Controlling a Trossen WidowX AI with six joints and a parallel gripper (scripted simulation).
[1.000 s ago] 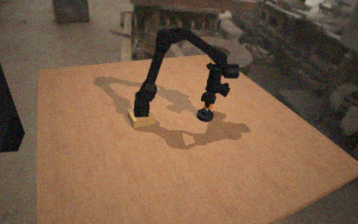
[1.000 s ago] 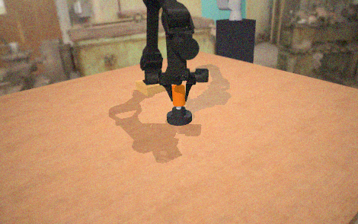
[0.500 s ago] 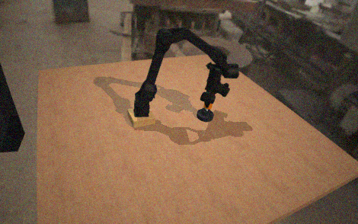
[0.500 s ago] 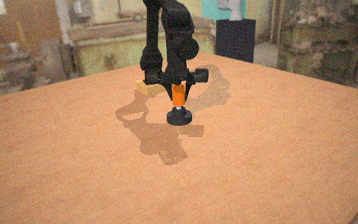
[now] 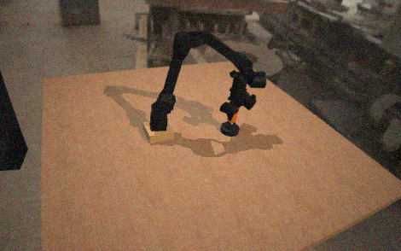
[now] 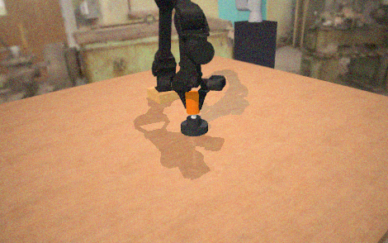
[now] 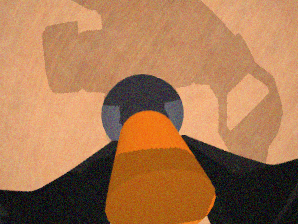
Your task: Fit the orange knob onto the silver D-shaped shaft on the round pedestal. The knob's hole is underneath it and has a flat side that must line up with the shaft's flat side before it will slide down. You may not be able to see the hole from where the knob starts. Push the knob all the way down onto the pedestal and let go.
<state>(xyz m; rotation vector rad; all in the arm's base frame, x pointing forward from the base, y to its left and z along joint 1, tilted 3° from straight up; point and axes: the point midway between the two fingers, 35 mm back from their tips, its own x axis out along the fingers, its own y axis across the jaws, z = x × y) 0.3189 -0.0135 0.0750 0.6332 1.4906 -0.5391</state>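
Now: the orange knob 3 cm above my gripper tip. Also, from my gripper tip: round pedestal 4 cm below.
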